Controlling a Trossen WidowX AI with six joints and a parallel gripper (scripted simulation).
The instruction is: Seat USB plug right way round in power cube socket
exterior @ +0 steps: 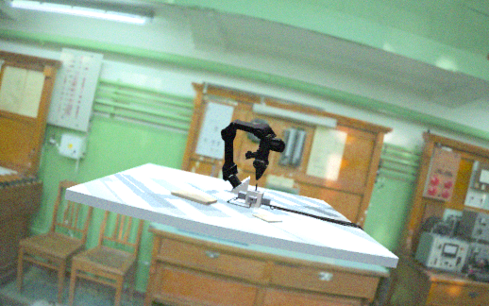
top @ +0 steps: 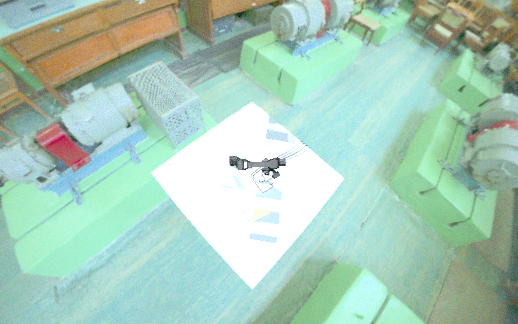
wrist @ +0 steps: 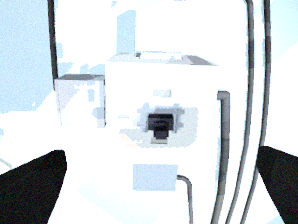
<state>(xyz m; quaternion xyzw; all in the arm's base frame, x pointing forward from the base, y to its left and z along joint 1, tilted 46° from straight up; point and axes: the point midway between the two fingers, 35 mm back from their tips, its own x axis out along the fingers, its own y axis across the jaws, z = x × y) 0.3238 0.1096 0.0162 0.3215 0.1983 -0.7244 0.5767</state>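
Now: the dark USB plug 40 mm below my gripper tip. From my gripper tip the other things lie so: USB socket 70 mm below.
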